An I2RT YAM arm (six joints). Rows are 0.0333 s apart.
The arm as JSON. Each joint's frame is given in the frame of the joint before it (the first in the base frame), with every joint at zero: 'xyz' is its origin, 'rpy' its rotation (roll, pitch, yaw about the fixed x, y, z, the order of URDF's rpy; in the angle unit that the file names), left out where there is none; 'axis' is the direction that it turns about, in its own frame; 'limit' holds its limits. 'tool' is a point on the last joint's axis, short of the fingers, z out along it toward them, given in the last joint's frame.
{
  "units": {
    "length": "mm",
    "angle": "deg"
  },
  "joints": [
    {
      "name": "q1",
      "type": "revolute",
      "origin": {
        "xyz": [
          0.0,
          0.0,
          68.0
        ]
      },
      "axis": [
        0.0,
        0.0,
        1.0
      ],
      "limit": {
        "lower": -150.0,
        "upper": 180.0
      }
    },
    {
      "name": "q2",
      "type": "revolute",
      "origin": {
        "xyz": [
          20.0,
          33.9,
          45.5
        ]
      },
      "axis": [
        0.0,
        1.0,
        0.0
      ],
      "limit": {
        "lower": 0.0,
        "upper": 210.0
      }
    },
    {
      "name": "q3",
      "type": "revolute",
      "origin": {
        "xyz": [
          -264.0,
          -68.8,
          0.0
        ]
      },
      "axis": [
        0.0,
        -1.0,
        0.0
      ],
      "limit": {
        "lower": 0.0,
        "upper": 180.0
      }
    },
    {
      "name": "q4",
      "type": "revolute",
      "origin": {
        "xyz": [
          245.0,
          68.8,
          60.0
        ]
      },
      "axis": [
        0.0,
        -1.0,
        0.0
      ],
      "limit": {
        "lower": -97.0,
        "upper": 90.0
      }
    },
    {
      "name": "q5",
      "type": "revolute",
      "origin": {
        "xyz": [
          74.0,
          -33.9,
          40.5
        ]
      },
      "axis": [
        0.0,
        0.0,
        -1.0
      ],
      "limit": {
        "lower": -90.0,
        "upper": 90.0
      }
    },
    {
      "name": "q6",
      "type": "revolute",
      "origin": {
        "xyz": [
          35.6,
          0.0,
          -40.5
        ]
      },
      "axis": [
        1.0,
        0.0,
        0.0
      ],
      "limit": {
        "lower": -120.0,
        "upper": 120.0
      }
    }
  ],
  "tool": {
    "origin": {
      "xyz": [
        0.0,
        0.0,
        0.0
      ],
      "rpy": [
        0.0,
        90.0,
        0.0
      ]
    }
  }
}
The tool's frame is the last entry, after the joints.
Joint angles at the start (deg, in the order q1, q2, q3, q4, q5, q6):
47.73, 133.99, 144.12, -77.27, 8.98, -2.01
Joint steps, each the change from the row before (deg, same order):
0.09, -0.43, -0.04, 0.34, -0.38, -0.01
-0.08, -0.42, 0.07, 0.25, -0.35, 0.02
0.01, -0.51, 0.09, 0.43, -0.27, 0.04
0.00, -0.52, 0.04, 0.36, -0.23, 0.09
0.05, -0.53, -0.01, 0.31, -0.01, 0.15
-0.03, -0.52, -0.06, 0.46, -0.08, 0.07
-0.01, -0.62, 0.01, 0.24, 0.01, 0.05
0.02, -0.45, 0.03, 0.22, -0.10, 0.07
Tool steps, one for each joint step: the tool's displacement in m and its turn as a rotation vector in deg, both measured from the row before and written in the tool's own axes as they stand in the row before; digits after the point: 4 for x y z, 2 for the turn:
-0.0006, 0.0004, -0.0036, -0.39, -0.75, 0.02
-0.0006, -0.0010, -0.0038, -0.29, -0.73, 0.20
-0.0010, -0.0005, -0.0048, -0.24, -1.03, 0.18
-0.0008, -0.0005, -0.0047, -0.20, -0.92, 0.22
-0.0007, -0.0002, -0.0046, -0.01, -0.83, 0.22
-0.0009, -0.0008, -0.0042, -0.04, -0.91, 0.22
-0.0006, -0.0008, -0.0054, 0.04, -0.86, 0.17
-0.0006, -0.0003, -0.0040, -0.09, -0.70, 0.15

